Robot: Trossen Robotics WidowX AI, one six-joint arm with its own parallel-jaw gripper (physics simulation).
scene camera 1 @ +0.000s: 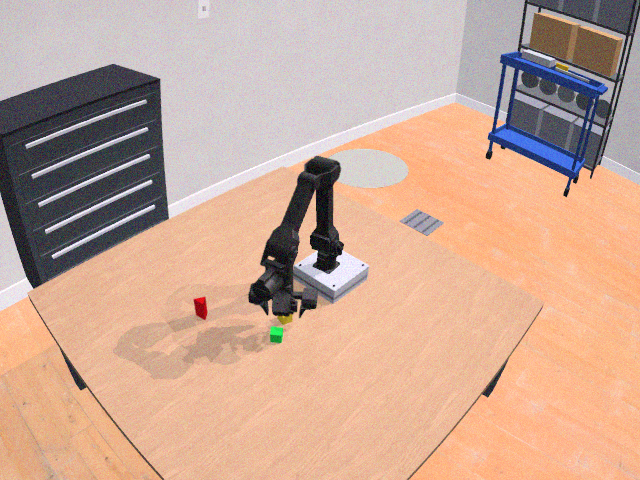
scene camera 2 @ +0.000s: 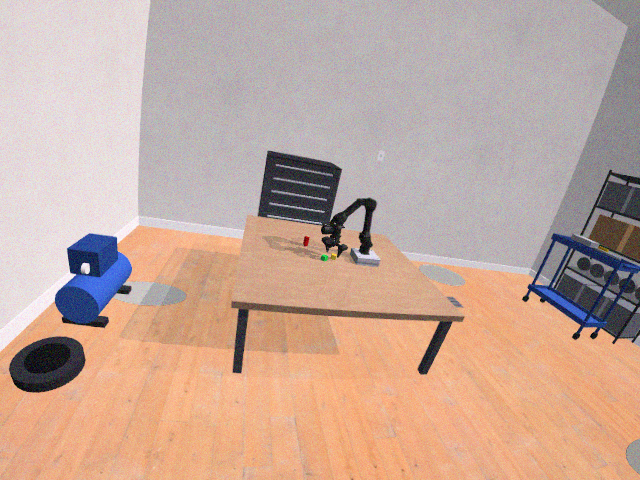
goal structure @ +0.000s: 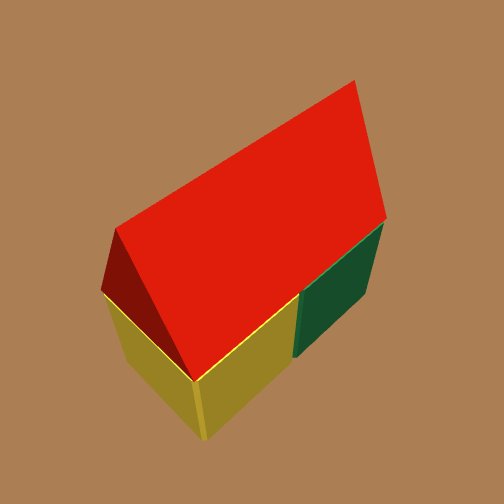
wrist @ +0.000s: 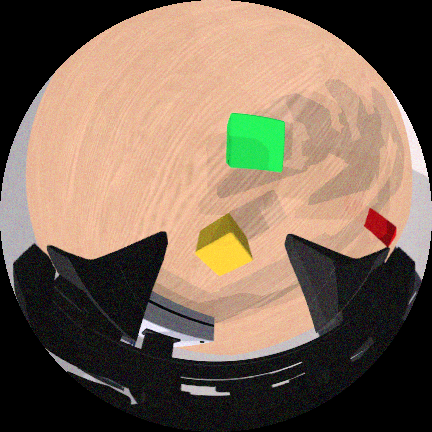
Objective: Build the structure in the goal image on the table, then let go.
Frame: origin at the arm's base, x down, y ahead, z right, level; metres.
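Seen in the pictures: gripper, between the fingertips: (scene camera 1: 283,316) (scene camera 2: 332,254) (wrist: 228,239); arm's base, origin of its link: (scene camera 1: 326,265) (scene camera 2: 363,252) (wrist: 159,335).
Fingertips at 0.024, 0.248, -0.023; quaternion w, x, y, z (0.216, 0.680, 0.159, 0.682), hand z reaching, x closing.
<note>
Pixels of each thing's middle, then the offset from my fingertips to it, as dx, dy, dz. Level surfaces: height alone.
- green cube, middle of its body: (wrist: 251,143) (scene camera 1: 276,334) (scene camera 2: 324,257) +0.015, +0.063, -0.022
- smaller-looking yellow cube, middle of its body: (wrist: 223,244) (scene camera 1: 284,316) (scene camera 2: 333,256) +0.015, -0.015, +0.006
- red block, middle of its body: (wrist: 381,225) (scene camera 1: 200,308) (scene camera 2: 305,240) -0.001, +0.137, +0.209
- wooden table, height of its surface: dx +0.032
A green cube (scene camera 1: 276,334) (scene camera 2: 324,257) (wrist: 256,143) lies on the table. A smaller-looking yellow cube (scene camera 1: 284,319) (scene camera 2: 333,256) (wrist: 224,250) lies near it, apart from it and closer to the arm's base; in scene camera 1 its upper part is hidden by the gripper. A red block (scene camera 1: 201,308) (scene camera 2: 306,241) (wrist: 381,227) stands farther off, to the left in both scene views and at the right edge in the wrist view. My gripper (scene camera 1: 283,312) (scene camera 2: 333,251) (wrist: 228,239) is open and empty, above the yellow cube, which shows between the two fingertips in the wrist view.
The wooden table (scene camera 1: 361,387) (scene camera 2: 330,291) carries the arm's pale base plate (scene camera 1: 333,286) (scene camera 2: 365,259). A dark drawer cabinet (scene camera 1: 98,170) (scene camera 2: 299,191) stands behind the table. A blue cart (scene camera 1: 537,149) (scene camera 2: 568,304) stands on the floor at the right.
</note>
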